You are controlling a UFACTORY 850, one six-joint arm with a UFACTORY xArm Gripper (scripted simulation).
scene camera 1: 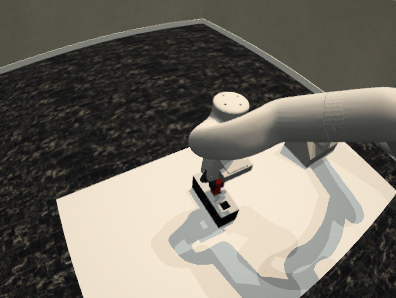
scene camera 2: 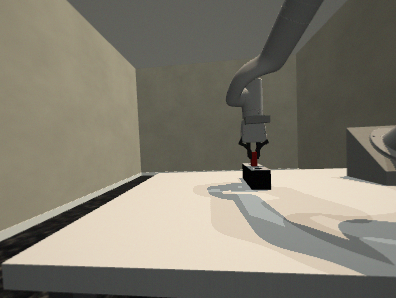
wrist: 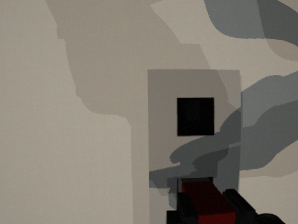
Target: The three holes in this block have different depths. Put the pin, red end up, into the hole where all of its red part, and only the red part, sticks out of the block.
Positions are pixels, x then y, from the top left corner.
Labels:
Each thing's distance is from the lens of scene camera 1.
black block [scene camera 1: 222, 208]: 0.85 m

